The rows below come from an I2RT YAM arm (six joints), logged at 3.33 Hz.
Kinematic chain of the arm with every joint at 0, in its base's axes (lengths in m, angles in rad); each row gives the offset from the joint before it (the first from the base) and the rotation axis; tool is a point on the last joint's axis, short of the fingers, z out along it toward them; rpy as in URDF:
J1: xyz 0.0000 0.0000 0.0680 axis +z
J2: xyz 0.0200 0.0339 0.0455 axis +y
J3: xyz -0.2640 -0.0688 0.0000 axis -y
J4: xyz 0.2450 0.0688 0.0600 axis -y
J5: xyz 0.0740 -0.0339 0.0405 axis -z
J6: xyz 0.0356 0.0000 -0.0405 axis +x
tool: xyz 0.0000 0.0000 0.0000 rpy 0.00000 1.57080 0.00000
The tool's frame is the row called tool.
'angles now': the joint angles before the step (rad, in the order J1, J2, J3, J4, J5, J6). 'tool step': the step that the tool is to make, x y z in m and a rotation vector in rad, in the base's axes. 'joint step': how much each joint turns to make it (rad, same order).
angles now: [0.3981, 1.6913, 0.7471, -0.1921, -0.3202, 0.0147]
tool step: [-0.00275, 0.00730, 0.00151, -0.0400, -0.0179, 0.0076]
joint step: [0.0328, -0.0042, 0.0050, -0.0076, 0.0504, 0.0046]
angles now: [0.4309, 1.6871, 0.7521, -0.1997, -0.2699, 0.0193]
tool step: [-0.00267, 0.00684, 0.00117, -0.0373, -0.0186, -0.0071]
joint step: [0.0316, -0.0035, 0.0030, -0.0015, 0.0542, 0.0179]
